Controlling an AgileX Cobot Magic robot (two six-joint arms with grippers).
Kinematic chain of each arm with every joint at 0, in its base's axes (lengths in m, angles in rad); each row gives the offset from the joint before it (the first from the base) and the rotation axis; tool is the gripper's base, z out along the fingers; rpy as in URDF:
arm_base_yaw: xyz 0 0 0.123 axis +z
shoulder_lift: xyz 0 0 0 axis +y
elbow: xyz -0.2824 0 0.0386 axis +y
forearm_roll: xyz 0.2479 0 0.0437 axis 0.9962 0 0.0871
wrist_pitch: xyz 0 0 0 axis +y
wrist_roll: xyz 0.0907 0 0.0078 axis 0.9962 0 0.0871
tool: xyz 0 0 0 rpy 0 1.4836 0
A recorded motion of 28 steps. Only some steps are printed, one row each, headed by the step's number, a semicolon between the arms.
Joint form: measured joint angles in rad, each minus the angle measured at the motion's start. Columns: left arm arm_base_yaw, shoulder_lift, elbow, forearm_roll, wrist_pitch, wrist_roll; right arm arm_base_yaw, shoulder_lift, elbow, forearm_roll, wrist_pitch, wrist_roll.
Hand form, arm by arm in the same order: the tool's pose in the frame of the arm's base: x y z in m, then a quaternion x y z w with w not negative. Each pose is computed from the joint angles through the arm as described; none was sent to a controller.
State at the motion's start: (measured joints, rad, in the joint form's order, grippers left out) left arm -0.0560 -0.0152 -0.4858 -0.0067 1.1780 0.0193; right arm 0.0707 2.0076 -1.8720 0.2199 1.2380 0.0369
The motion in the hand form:
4: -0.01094 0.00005 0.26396 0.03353 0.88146 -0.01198 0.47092; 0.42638 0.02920 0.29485 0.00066 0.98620 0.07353 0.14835
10: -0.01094 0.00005 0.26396 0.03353 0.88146 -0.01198 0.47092; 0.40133 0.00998 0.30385 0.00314 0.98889 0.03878 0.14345
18: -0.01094 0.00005 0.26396 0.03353 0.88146 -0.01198 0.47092; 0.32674 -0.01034 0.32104 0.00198 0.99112 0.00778 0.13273
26: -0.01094 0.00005 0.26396 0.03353 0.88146 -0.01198 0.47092; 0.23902 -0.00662 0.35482 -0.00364 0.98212 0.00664 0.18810
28: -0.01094 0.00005 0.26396 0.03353 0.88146 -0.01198 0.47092; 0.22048 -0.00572 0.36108 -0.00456 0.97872 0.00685 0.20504
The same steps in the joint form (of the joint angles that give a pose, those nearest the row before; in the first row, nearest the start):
4: 0.0000 0.0000 0.0000 0.0000 0.0000 0.0000; -0.0307 -0.0230 0.0027 -0.0788 0.0021 -0.0210
10: 0.0000 0.0000 0.0000 0.0000 0.0000 0.0000; -0.0625 -0.1220 0.1158 -0.1421 0.0021 -0.0369
18: 0.0000 0.0000 0.0000 0.0000 0.0000 0.0000; -0.1093 -0.3911 0.4079 -0.1934 0.0021 -0.0768
26: 0.0000 0.0000 0.0000 0.0000 0.0000 0.0000; -0.1093 -0.7264 0.6266 -0.1896 0.0066 -0.0871
28: 0.0000 0.0000 0.0000 0.0000 0.0000 0.0000; -0.1093 -0.7980 0.6625 -0.1874 0.0079 -0.0888

